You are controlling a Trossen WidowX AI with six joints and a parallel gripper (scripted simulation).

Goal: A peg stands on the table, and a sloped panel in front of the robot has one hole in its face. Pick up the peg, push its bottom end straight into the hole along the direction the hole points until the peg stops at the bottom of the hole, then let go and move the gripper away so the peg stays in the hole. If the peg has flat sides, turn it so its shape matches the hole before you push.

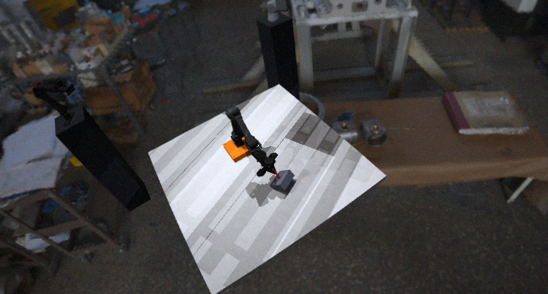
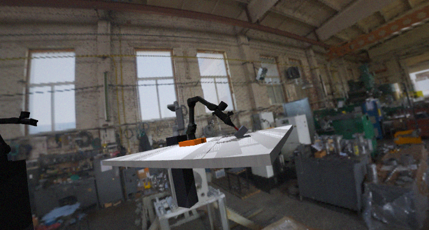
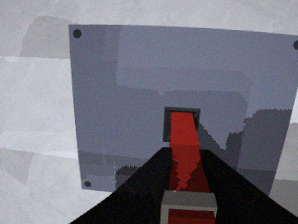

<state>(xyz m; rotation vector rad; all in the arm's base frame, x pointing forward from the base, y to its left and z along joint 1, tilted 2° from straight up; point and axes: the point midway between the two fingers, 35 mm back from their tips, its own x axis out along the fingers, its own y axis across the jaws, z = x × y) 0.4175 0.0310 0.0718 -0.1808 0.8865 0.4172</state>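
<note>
Now: gripper tip 1 cm below the red square peg and 1 cm past it. From my gripper tip the other things lie so: grey sloped panel 6 cm below, 4 cm ahead, 2 cm to the left.
</note>
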